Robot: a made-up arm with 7 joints. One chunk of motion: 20 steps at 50 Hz.
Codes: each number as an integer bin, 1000 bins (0 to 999) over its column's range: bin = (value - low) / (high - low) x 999, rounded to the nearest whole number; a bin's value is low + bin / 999 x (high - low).
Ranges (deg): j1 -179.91..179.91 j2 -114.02..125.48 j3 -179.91..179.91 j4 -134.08..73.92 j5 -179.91..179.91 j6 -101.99..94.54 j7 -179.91..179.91
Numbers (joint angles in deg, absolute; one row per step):
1: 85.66 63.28 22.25 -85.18 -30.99 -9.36 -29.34
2: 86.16 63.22 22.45 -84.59 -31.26 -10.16 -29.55
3: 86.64 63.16 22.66 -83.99 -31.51 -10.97 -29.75
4: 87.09 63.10 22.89 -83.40 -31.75 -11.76 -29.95
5: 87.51 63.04 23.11 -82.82 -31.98 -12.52 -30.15
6: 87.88 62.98 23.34 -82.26 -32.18 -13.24 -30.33
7: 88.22 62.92 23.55 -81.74 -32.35 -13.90 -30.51
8: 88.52 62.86 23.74 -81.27 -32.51 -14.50 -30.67
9: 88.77 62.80 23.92 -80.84 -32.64 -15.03 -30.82
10: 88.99 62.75 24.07 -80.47 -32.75 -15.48 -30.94
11: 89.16 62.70 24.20 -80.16 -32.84 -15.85 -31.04
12: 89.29 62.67 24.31 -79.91 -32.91 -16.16 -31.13
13: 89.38 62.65 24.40 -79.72 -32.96 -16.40 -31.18
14: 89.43 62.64 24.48 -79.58 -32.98 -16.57 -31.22
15: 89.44 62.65 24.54 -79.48 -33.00 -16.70 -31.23
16: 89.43 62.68 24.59 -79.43 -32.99 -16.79 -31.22
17: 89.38 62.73 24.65 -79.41 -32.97 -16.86 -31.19
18: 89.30 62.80 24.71 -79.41 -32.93 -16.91 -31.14
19: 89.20 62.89 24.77 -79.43 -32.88 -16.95 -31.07
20: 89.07 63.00 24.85 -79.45 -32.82 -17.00 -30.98
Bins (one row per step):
1: 737 740 561 235 413 471 418
2: 739 739 562 238 413 467 417
3: 740 739 562 241 412 463 417
4: 741 739 563 243 411 459 416
5: 742 739 564 246 411 455 416
6: 743 738 564 249 410 451 415
7: 744 738 565 251 410 448 415
8: 745 738 565 254 409 445 414
9: 746 738 566 256 409 442 414
10: 747 737 566 257 409 440 414
11: 747 737 567 259 408 438 413
12: 747 737 567 260 408 436 413
13: 748 737 567 261 408 435 413
14: 748 737 567 262 408 434 413
15: 748 737 568 262 408 434 413
16: 748 737 568 262 408 433 413
17: 748 737 568 263 408 433 413
18: 747 738 568 263 408 432 413
19: 747 738 568 262 408 432 413
20: 747 738 568 262 408 432 413

